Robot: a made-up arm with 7 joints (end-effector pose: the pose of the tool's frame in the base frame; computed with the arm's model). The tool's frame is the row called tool. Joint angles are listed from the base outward.
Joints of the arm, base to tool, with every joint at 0 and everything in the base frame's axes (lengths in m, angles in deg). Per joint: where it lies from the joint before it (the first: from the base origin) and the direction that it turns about. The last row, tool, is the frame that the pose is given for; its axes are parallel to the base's.
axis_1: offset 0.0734 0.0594 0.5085 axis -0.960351 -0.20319 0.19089
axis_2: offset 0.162 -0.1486 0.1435 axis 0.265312 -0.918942 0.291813
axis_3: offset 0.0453 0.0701 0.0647 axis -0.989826 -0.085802 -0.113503
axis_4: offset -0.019 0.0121 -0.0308 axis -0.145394 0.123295 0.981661
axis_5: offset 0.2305 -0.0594 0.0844 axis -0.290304 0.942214 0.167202
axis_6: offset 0.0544 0.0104 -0.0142 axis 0 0 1
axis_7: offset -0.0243 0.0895 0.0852 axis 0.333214 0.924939 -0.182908
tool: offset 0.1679 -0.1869 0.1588
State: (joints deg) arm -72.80 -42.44 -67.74 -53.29 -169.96 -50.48 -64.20
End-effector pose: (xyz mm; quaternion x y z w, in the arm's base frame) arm 387.9 107.7 485.4 0.7120 0.0571 0.6973 0.0598
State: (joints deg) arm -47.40 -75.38 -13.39 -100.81 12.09 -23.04 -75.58
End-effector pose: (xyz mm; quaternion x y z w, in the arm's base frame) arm 511.3 -507.8 503.3 -0.6369 0.5002 -0.2521 0.5297
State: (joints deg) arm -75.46 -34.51 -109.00 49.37 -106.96 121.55 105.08
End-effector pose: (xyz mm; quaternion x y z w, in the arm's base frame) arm 525.7 -244.9 70.3 0.7933 -0.0546 -0.2147 0.5672
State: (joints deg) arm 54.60 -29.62 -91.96 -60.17 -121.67 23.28 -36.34
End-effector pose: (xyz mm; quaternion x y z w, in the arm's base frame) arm 99.5 279.0 693.4 -0.5226 -0.6517 -0.4814 0.2652
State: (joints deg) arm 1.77 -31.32 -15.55 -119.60 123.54 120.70 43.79
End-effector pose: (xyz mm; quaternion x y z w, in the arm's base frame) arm 310.0 -146.0 635.8 0.8426 0.0179 0.3160 0.4358
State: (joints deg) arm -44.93 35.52 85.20 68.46 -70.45 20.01 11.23
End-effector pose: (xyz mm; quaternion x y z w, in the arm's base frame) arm 493.8 -36.5 851.5 -0.0963 -0.2743 0.3870 0.8751
